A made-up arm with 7 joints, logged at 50 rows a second.
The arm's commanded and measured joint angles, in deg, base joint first. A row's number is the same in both.
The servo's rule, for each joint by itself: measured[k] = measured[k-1] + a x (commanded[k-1-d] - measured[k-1]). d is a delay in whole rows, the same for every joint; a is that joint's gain. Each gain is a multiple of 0.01, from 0.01 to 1. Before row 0 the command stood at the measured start. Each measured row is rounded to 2 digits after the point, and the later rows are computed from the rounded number. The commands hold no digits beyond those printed.
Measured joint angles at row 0:
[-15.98 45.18 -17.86 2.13 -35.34 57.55 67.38]
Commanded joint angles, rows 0 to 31:
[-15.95 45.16 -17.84 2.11 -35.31 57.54 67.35]
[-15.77 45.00 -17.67 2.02 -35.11 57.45 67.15]
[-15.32 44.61 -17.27 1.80 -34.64 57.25 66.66]
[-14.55 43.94 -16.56 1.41 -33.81 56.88 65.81]
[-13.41 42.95 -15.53 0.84 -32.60 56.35 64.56]
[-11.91 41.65 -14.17 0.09 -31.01 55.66 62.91]
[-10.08 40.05 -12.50 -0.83 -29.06 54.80 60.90]
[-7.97 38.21 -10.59 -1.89 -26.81 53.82 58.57]
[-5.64 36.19 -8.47 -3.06 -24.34 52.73 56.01]
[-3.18 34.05 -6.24 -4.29 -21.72 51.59 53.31]
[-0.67 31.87 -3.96 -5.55 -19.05 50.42 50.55]
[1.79 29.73 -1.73 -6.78 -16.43 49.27 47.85]
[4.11 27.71 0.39 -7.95 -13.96 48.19 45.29]
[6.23 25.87 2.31 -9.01 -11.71 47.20 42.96]
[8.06 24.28 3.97 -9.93 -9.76 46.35 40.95]
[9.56 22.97 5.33 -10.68 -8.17 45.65 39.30]
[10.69 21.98 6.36 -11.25 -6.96 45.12 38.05]
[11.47 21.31 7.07 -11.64 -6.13 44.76 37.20]
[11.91 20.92 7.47 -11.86 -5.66 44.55 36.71]
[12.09 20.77 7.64 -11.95 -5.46 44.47 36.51]
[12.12 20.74 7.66 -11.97 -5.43 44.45 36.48]
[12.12 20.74 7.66 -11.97 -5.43 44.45 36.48]
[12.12 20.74 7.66 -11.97 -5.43 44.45 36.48]
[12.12 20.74 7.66 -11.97 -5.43 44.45 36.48]
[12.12 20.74 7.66 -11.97 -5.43 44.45 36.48]
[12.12 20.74 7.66 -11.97 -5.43 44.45 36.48]
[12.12 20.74 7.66 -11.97 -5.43 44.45 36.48]
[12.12 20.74 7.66 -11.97 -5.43 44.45 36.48]
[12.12 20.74 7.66 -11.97 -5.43 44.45 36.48]
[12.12 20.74 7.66 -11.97 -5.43 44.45 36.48]
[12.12 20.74 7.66 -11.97 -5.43 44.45 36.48]
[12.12 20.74 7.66 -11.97 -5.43 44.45 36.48]
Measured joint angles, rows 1 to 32:
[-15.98 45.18 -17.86 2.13 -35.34 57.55 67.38]
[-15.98 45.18 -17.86 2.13 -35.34 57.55 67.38]
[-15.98 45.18 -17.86 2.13 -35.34 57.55 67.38]
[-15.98 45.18 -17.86 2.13 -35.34 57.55 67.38]
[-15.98 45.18 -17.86 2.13 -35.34 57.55 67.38]
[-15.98 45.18 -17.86 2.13 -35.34 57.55 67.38]
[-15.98 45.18 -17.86 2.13 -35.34 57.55 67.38]
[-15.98 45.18 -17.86 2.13 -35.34 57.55 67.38]
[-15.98 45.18 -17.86 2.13 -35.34 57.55 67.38]
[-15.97 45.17 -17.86 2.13 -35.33 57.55 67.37]
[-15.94 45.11 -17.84 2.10 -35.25 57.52 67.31]
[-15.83 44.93 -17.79 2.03 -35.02 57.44 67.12]
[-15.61 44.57 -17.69 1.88 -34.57 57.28 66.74]
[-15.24 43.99 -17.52 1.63 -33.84 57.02 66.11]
[-14.67 43.15 -17.25 1.26 -32.79 56.64 65.18]
[-13.89 42.03 -16.87 0.76 -31.41 56.12 63.94]
[-12.88 40.65 -16.37 0.12 -29.71 55.48 62.38]
[-11.65 39.04 -15.74 -0.64 -27.72 54.71 60.53]
[-10.21 37.24 -14.98 -1.52 -25.50 53.84 58.44]
[-8.59 35.31 -14.10 -2.49 -23.11 52.88 56.15]
[-6.83 33.30 -13.11 -3.52 -20.64 51.87 53.74]
[-4.97 31.29 -12.03 -4.58 -18.17 50.84 51.29]
[-3.07 29.34 -10.88 -5.64 -15.78 49.82 48.87]
[-1.18 27.52 -9.69 -6.67 -13.55 48.85 46.57]
[0.65 25.88 -8.49 -7.63 -11.56 47.95 44.46]
[2.36 24.48 -7.30 -8.50 -9.86 47.16 42.60]
[3.91 23.34 -6.15 -9.25 -8.48 46.49 41.03]
[5.27 22.47 -5.06 -9.88 -7.44 45.95 39.78]
[6.43 21.86 -4.04 -10.38 -6.71 45.54 38.83]
[7.40 21.46 -3.10 -10.76 -6.24 45.23 38.15]
[8.20 21.20 -2.24 -11.05 -5.94 45.01 37.67]
[8.87 21.03 -1.45 -11.27 -5.75 44.85 37.32]
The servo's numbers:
d 9
a 0.17 0.36 0.08 0.24 0.37 0.28 0.29

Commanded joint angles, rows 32 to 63:
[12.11 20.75 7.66 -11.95 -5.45 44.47 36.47]
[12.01 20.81 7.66 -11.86 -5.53 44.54 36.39]
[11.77 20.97 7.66 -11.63 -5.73 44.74 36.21]
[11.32 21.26 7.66 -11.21 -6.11 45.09 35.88]
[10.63 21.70 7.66 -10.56 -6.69 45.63 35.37]
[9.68 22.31 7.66 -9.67 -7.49 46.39 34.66]
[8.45 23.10 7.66 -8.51 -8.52 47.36 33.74]
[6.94 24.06 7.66 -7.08 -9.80 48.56 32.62]
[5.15 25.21 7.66 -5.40 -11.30 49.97 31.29]
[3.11 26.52 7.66 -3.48 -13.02 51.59 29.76]
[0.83 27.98 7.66 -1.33 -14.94 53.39 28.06]
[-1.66 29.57 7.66 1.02 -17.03 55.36 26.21]
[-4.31 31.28 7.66 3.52 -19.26 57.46 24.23]
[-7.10 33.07 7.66 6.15 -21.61 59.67 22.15]
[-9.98 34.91 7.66 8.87 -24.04 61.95 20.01]
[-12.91 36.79 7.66 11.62 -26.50 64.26 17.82]
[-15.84 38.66 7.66 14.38 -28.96 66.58 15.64]
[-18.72 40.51 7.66 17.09 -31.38 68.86 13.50]
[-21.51 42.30 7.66 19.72 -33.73 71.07 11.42]
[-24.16 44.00 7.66 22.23 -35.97 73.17 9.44]
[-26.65 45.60 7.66 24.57 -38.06 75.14 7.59]
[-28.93 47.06 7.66 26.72 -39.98 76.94 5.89]
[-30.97 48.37 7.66 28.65 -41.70 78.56 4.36]
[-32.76 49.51 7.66 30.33 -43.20 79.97 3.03]
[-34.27 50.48 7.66 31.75 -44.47 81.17 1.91]
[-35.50 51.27 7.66 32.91 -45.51 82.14 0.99]
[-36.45 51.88 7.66 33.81 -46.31 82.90 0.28]
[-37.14 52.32 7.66 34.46 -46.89 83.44 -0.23]
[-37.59 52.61 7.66 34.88 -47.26 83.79 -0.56]
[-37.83 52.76 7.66 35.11 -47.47 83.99 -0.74]
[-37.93 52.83 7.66 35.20 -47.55 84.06 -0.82]
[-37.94 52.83 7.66 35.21 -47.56 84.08 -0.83]
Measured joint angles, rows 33 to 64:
[9.42 20.93 -0.72 -11.44 -5.63 44.74 37.08]
[9.88 20.86 -0.05 -11.57 -5.56 44.66 36.91]
[10.26 20.82 0.57 -11.67 -5.51 44.60 36.79]
[10.58 20.79 1.14 -11.74 -5.48 44.56 36.70]
[10.84 20.77 1.66 -11.80 -5.46 44.53 36.64]
[11.06 20.76 2.14 -11.84 -5.45 44.51 36.59]
[11.24 20.75 2.58 -11.87 -5.44 44.49 36.56]
[11.39 20.75 2.99 -11.89 -5.44 44.48 36.54]
[11.51 20.75 3.36 -11.91 -5.44 44.47 36.52]
[11.61 20.75 3.70 -11.92 -5.44 44.47 36.51]
[11.68 20.77 4.02 -11.91 -5.47 44.49 36.48]
[11.70 20.84 4.31 -11.84 -5.57 44.56 36.40]
[11.64 20.99 4.58 -11.69 -5.77 44.71 36.25]
[11.47 21.25 4.83 -11.42 -6.11 44.97 35.99]
[11.17 21.63 5.06 -11.00 -6.62 45.37 35.60]
[10.71 22.16 5.27 -10.40 -7.32 45.93 35.06]
[10.07 22.84 5.46 -9.60 -8.24 46.67 34.35]
[9.23 23.69 5.64 -8.59 -9.37 47.59 33.46]
[8.19 24.71 5.80 -7.36 -10.72 48.71 32.39]
[6.94 25.89 5.95 -5.91 -12.28 50.02 31.13]
[5.48 27.21 6.09 -4.25 -14.04 51.52 29.70]
[3.82 28.68 6.22 -2.39 -15.97 53.18 28.11]
[1.96 30.26 6.34 -0.34 -18.06 55.00 26.38]
[-0.07 31.93 6.45 1.87 -20.27 56.95 24.53]
[-2.25 33.68 6.55 4.21 -22.58 59.00 22.58]
[-4.56 35.47 6.64 6.65 -24.94 61.12 20.57]
[-6.97 37.28 6.72 9.16 -27.32 63.29 18.52]
[-9.44 39.09 6.80 11.69 -29.69 65.47 16.46]
[-11.94 40.86 6.87 14.22 -32.01 67.63 14.42]
[-14.44 42.57 6.93 16.70 -34.25 69.73 12.44]
[-16.90 44.19 6.99 19.10 -36.37 71.75 10.54]
[-19.29 45.69 7.04 21.39 -38.34 73.66 8.75]

